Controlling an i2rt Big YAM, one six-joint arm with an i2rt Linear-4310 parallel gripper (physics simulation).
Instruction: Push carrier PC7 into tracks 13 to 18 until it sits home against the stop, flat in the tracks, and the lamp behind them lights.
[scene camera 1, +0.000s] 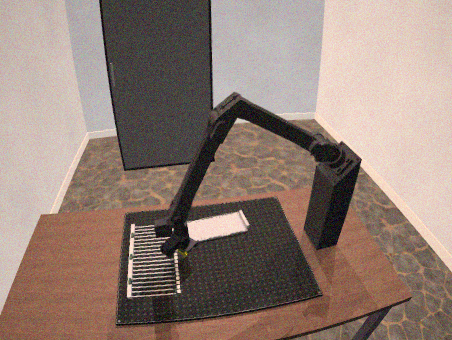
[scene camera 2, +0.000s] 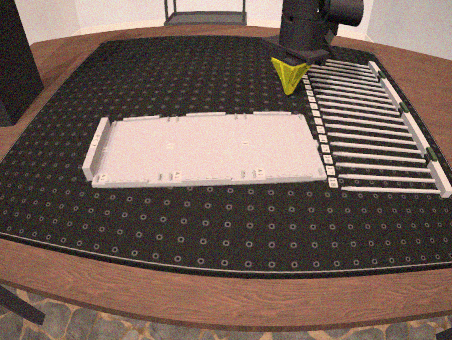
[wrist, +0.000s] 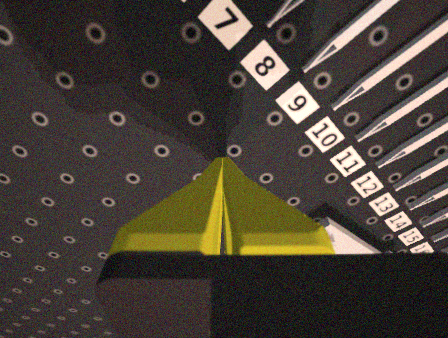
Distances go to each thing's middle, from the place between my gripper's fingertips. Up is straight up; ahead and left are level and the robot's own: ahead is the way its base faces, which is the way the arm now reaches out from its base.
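White carrier PC7 (scene camera 2: 200, 149): 140 mm to the right of my hand, 150 mm behind it, 10 mm above it.
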